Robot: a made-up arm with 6 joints. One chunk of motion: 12 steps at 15 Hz.
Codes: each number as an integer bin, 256 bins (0 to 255) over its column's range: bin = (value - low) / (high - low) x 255, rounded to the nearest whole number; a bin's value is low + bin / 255 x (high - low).
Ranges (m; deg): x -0.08..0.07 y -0.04..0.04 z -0.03..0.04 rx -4..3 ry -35..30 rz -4..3
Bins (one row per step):
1: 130 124 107 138 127 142
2: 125 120 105 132 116 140
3: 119 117 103 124 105 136
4: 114 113 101 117 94 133
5: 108 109 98 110 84 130
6: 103 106 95 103 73 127
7: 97 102 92 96 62 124
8: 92 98 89 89 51 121
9: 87 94 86 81 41 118
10: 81 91 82 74 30 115
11: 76 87 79 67 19 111
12: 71 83 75 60 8 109
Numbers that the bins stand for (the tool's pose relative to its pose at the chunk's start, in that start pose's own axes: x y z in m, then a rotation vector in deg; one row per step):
1: -0.0035 -0.0011 -0.0006 -0.21 -2.63 -0.10
2: -0.0065 -0.0024 -0.0012 -0.38 -5.43 -0.16
3: -0.0100 -0.0033 -0.0017 -0.60 -8.24 -0.27
4: -0.0129 -0.0045 -0.0023 -0.79 -11.04 -0.35
5: -0.0165 -0.0058 -0.0031 -0.98 -13.59 -0.43
6: -0.0194 -0.0067 -0.0039 -1.17 -16.39 -0.51
7: -0.0229 -0.0080 -0.0047 -1.36 -19.20 -0.60
8: -0.0259 -0.0093 -0.0056 -1.56 -22.00 -0.68
9: -0.0288 -0.0105 -0.0064 -1.78 -24.55 -0.76
10: -0.0324 -0.0115 -0.0075 -1.97 -27.35 -0.84
11: -0.0353 -0.0127 -0.0083 -2.16 -30.16 -0.95
12: -0.0382 -0.0140 -0.0094 -2.35 -32.96 -1.01

